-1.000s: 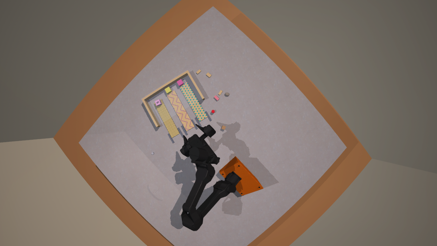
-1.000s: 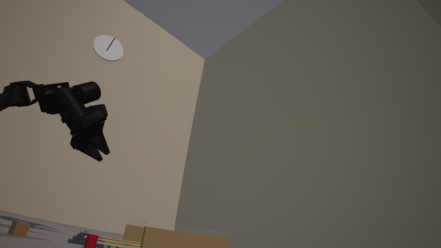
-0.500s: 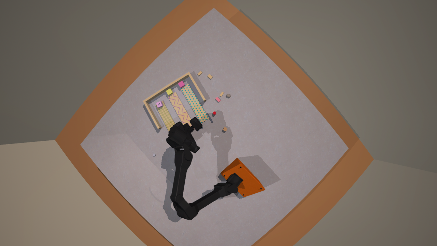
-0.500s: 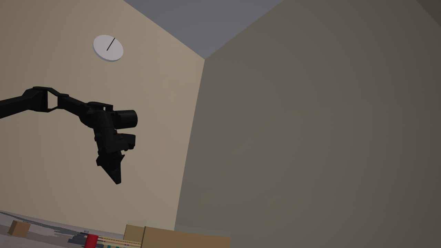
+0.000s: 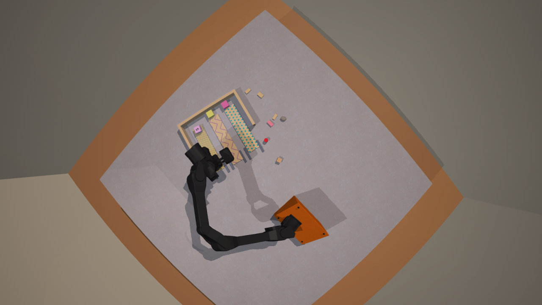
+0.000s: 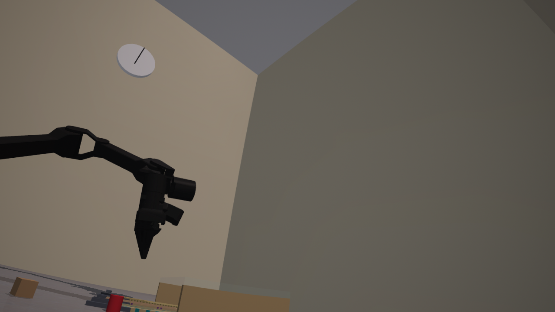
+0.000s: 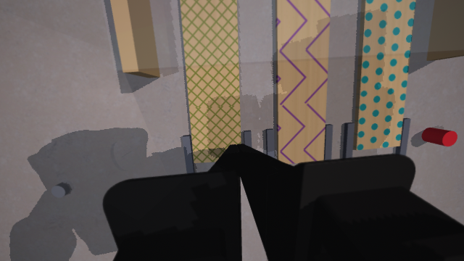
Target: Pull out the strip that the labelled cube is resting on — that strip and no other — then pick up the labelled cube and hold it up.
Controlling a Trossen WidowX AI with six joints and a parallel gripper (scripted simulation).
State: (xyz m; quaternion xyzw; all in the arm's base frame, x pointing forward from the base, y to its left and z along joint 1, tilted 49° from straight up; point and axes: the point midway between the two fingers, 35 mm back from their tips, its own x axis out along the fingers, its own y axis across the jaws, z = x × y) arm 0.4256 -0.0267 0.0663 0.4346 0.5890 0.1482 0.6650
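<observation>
My gripper tip is 8 cm short of the lattice strip, 1 cm to the left of it and 9 cm above it. Also, from my gripper tip: pink block: 7 cm behind, 30 cm to the right, 9 cm below; grey stone: 10 cm behind, 35 cm to the right, 9 cm below; red cylinder: 11 cm behind, 22 cm to the right, 8 cm below.
</observation>
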